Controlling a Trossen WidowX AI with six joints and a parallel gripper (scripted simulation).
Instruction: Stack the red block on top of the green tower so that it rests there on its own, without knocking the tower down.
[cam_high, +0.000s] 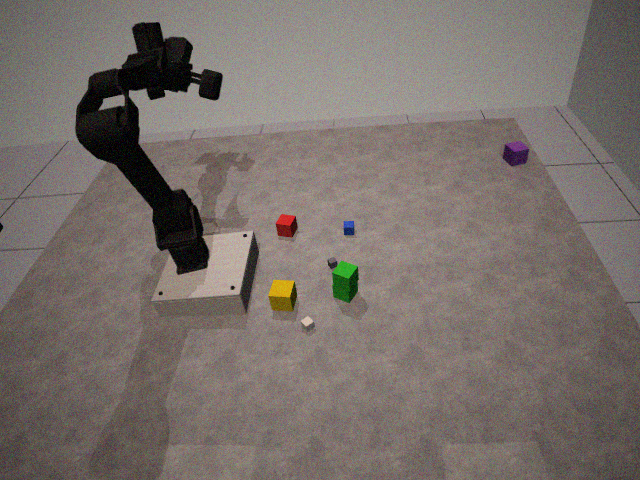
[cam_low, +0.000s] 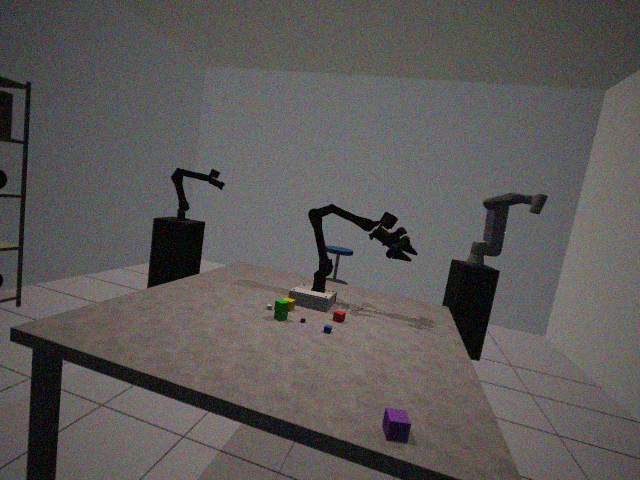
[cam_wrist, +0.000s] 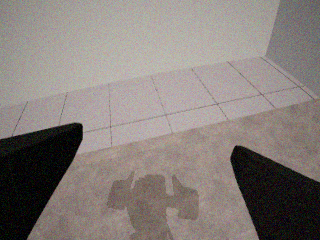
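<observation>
My gripper tip is 150 mm short of the red block, 290 mm to the left of it and 270 mm above it. From my gripper tip the other things lie so: small blue block 290 mm ahead, 330 mm to the right, 280 mm below; then yellow block 120 mm ahead, 510 mm to the right, 270 mm below; then small grey block 230 mm ahead, 430 mm to the right, 280 mm below.
</observation>
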